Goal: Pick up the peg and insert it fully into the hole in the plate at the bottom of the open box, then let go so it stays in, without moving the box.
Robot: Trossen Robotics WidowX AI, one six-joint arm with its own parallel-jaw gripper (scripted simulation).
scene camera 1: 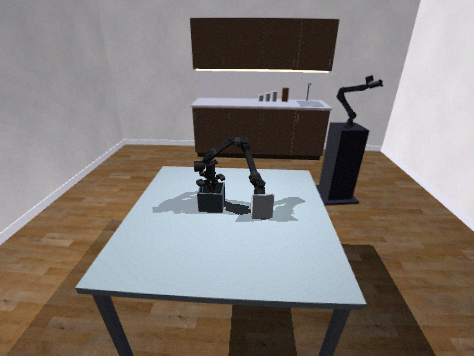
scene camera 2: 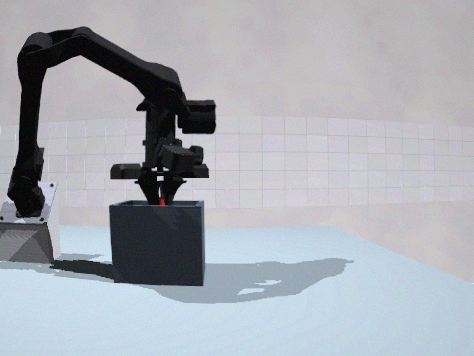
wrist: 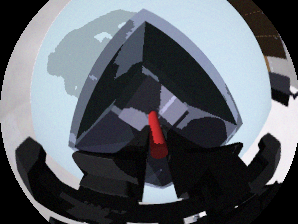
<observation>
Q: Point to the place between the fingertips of the gripper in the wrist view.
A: At 155,128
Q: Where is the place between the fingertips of the gripper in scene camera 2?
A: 161,218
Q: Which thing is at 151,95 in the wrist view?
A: A grey plate.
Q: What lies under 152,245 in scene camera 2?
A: A dark box.
</observation>
